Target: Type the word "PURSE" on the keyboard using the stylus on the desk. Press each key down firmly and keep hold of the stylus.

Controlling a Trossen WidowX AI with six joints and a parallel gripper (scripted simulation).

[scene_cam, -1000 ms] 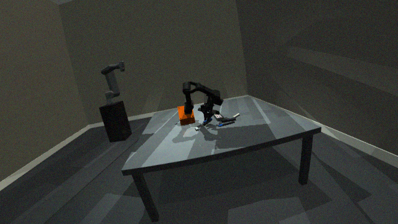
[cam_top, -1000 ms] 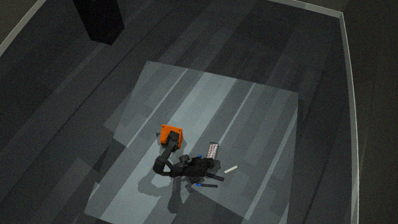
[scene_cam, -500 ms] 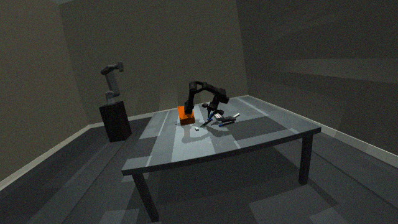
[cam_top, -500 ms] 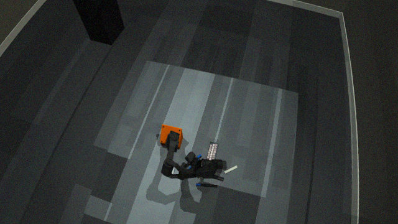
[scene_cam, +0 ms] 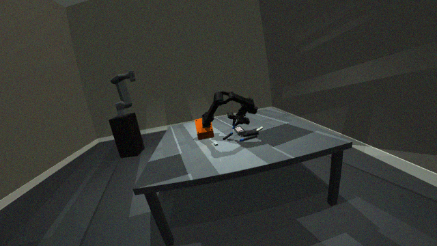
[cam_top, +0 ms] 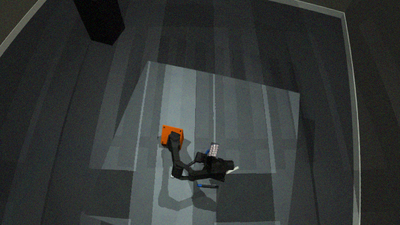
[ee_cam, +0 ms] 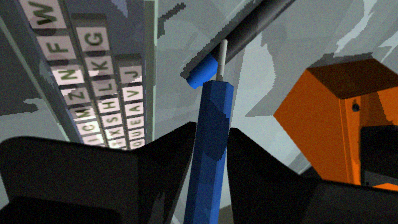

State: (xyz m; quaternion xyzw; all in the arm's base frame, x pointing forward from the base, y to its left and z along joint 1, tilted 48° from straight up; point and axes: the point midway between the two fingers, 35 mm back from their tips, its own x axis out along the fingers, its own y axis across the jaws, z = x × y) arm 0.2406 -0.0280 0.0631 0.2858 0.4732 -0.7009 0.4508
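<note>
Right now the stylus tip is 30 mm to the right of my gripper tip, 30 mm below it and 10 mm behind it. Round my gripper tip: white cylinder 200 mm ahead, 60 mm below, 10 mm to the right; grey block 160 mm to the right, 160 mm behind, 70 mm below; blue stylus 10 mm to the right, 10 mm below.
</note>
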